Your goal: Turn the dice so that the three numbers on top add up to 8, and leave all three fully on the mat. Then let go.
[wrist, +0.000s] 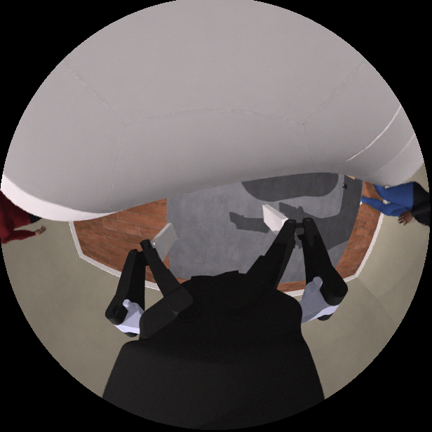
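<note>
My gripper point(217, 222) is open, with its two pale finger pads wide apart and no object between them. It hangs above a grey surface in the wrist view. The three dice and the mat do not show in this view, so the numbers on top cannot be read. The large pale grey body of the arm covers the upper part of the view and hides what lies behind it.
The grey surface point(200, 245) carries dark shadows of the arm and is bordered by reddish-brown wood flooring point(120, 240). A tiny dark item point(344, 186) lies near its right side. A person in red point(12, 220) stands far left, one in blue point(397, 195) far right.
</note>
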